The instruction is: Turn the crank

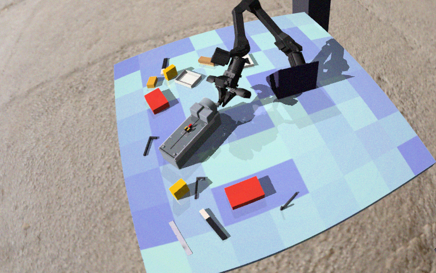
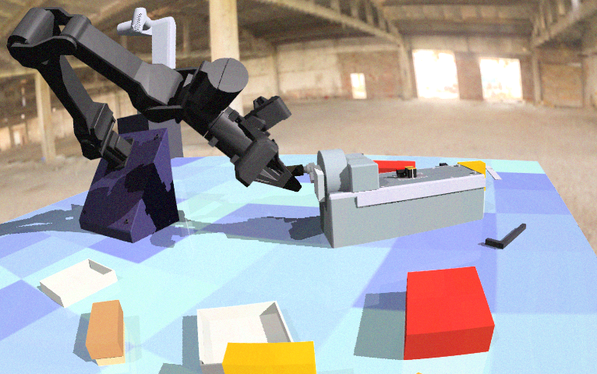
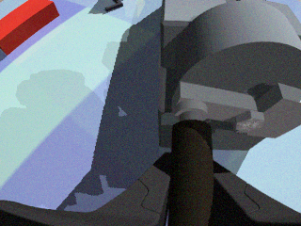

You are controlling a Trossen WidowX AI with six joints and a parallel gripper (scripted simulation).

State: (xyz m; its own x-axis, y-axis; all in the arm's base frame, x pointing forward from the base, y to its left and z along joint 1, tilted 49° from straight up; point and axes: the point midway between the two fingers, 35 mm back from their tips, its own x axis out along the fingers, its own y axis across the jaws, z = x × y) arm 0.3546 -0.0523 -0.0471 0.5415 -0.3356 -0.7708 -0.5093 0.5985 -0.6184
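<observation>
My gripper tip is 140 mm short of the red pointer, 50 mm to the right of it and 10 mm below it. The rest, counted from my gripper tip: dark crank handle 10 mm behind, 10 mm to the right, 30 mm above; tan block 60 mm behind, 370 mm to the right, 60 mm below.
</observation>
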